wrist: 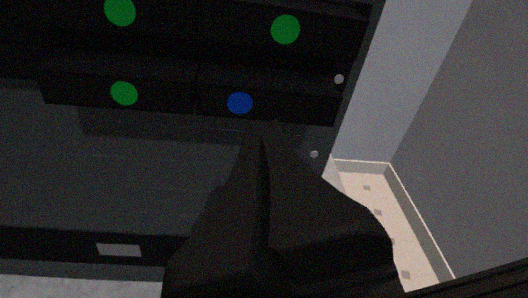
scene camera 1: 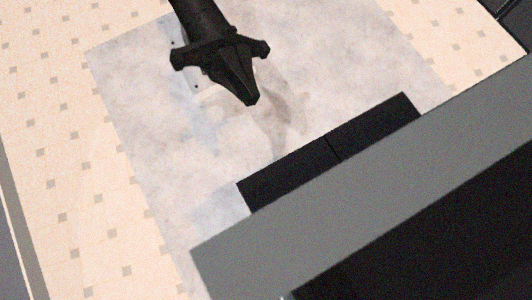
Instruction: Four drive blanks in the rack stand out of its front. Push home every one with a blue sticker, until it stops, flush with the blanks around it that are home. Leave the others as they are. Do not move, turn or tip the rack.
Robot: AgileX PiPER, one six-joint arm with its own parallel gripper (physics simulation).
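The rack (scene camera 1: 350, 200) (wrist: 125, 185) shows its grey top in the scene view and its dark front in the wrist view. Two black blanks (scene camera 1: 290, 175) (scene camera 1: 372, 125) stand out side by side in the scene view; their stickers are hidden there. In the wrist view, a blank with a blue sticker (wrist: 240, 102) stands out in the lower row, right of one with a green sticker (wrist: 124, 93). Above are two more green stickers (wrist: 120, 11) (wrist: 285, 29). My gripper (scene camera 1: 250, 100) (wrist: 268, 141) is shut and empty, its tip in front of the rack, just below the blue sticker in the wrist view.
A marbled surface (scene camera 1: 165, 145) lies under the arm, with tiled floor (scene camera 1: 60, 175) beyond it. Round screw heads (wrist: 339, 79) (wrist: 314, 154) line the rack's right edge. A pale label (wrist: 119, 250) sits low on the front. Grey walls (wrist: 480, 125) stand at the right.
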